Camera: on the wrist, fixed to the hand. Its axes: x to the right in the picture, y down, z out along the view.
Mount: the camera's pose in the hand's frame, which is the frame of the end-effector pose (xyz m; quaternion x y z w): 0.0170 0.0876 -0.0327 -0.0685 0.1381 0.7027 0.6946
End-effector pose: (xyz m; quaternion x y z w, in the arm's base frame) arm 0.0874 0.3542 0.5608 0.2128 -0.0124 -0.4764 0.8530
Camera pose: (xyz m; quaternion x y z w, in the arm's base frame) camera 0.1747 0.3917 0.5608 0.1465 -0.0077 0.2970 0.9435
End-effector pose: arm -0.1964 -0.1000 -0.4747 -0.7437 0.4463 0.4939 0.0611
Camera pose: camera -0.2357 -0.1797 -0.4410 0.2754 -0.8072 -0.3139 0.4172
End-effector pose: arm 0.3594 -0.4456 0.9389 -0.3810 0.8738 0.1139 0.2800
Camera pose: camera 0.2729 -0.4094 0.9546 -0.3145 -0.9055 -0.2831 0.0323
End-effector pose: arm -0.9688 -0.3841 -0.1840 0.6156 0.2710 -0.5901 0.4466
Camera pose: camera -0.8749 -0.3987 -0.1834 0.6689 -0.1422 0.0075 0.7296
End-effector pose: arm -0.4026 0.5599 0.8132 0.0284 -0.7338 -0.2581 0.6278
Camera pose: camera -0.3508 0.6183 0.8675 -0.5033 -0.4253 0.2155 0.7207
